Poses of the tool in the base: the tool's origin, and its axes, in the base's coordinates. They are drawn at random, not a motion.
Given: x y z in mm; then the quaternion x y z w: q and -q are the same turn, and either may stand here.
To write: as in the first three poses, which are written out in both.
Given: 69, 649, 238, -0.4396, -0.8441, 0.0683, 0.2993
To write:
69, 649, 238
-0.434, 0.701, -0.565
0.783, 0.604, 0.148
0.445, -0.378, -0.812

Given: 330, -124, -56, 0.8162, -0.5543, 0.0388, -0.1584
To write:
330, -124, -56
0.383, -0.893, 0.239
-0.917, -0.335, 0.216
-0.112, -0.302, -0.947

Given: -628, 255, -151, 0.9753, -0.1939, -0.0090, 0.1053
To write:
-628, 255, -151
0.925, -0.376, -0.058
-0.380, -0.903, -0.202
0.023, 0.209, -0.978

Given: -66, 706, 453, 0.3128, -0.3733, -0.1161, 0.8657
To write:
-66, 706, 453
0.694, -0.033, -0.719
-0.435, 0.777, -0.455
0.574, 0.628, 0.526

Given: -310, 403, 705, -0.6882, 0.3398, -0.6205, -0.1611
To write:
-310, 403, 705
-0.001, -0.668, 0.745
-0.268, -0.717, -0.643
0.963, -0.200, -0.178

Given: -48, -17, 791, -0.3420, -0.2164, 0.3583, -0.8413
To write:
-48, -17, 791
0.650, 0.751, 0.119
-0.455, 0.509, -0.731
-0.609, 0.420, 0.672

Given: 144, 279, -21, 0.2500, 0.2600, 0.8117, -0.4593
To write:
144, 279, -21
-0.453, 0.876, 0.167
-0.616, -0.443, 0.652
0.645, 0.192, 0.740

